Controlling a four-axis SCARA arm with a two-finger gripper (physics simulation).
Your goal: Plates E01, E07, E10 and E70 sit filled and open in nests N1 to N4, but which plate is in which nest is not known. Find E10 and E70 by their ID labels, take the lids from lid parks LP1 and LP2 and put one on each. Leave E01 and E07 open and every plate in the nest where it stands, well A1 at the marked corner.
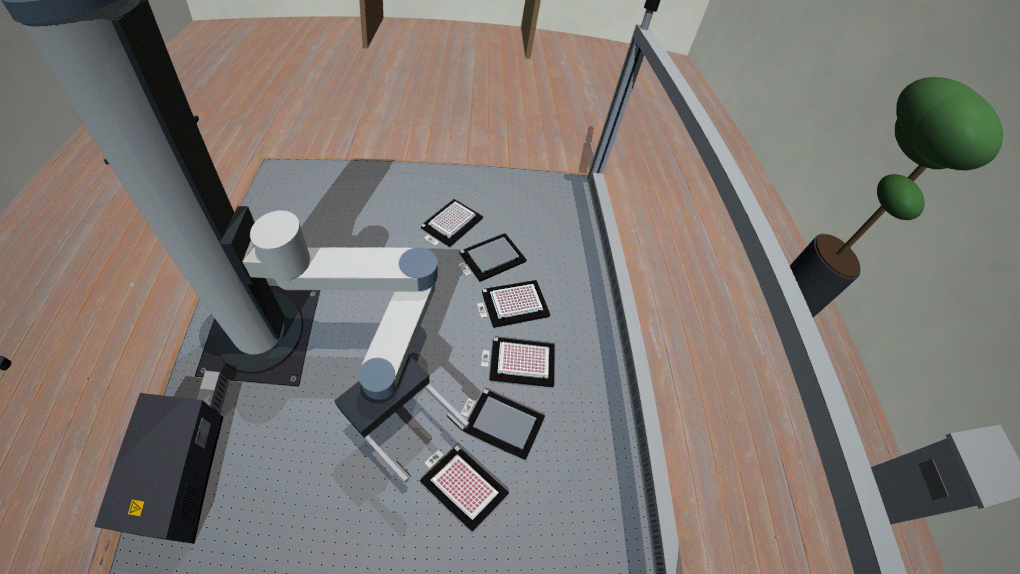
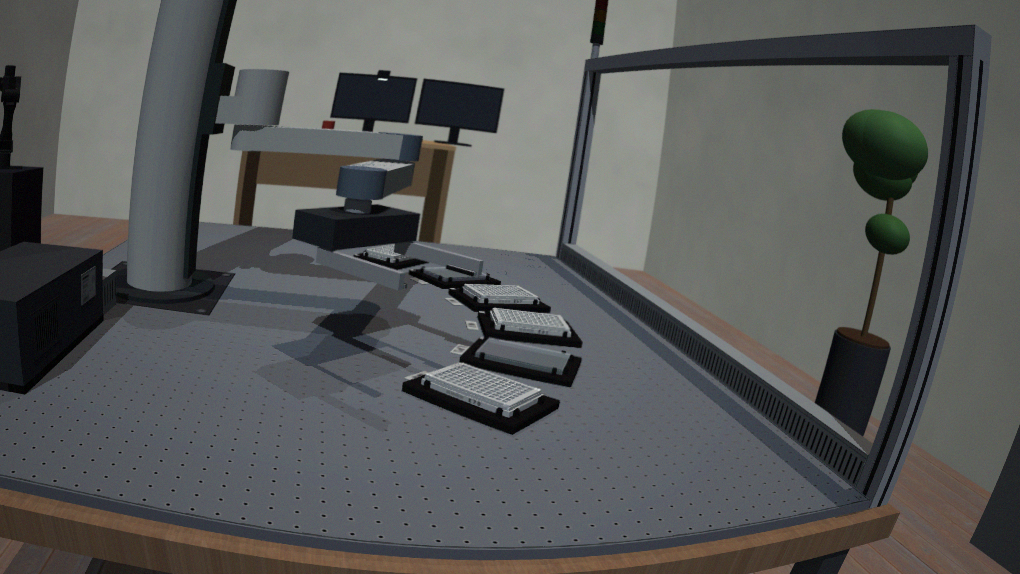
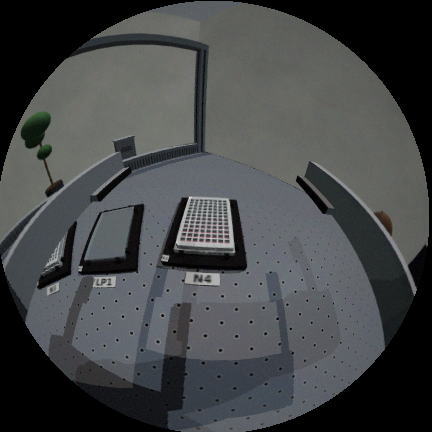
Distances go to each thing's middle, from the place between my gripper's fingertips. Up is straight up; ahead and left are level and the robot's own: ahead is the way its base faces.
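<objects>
My hand is 4 cm to the left of the nest N4 (image 2: 511,425), 6 cm short of it and 14 cm above it. Counted from that hand, the lid park LP2 (image 1: 481,276) is 63 cm to the left of it, 13 cm ahead of it and 14 cm below it. I find the lid park LP1 (image 2: 468,358) 15 cm ahead of my hand, 11 cm to the left of it and 14 cm below it, while the dark control box (image 1: 158,455) stands 63 cm behind my hand, 7 cm to the right of it and 9 cm below it.
</objects>
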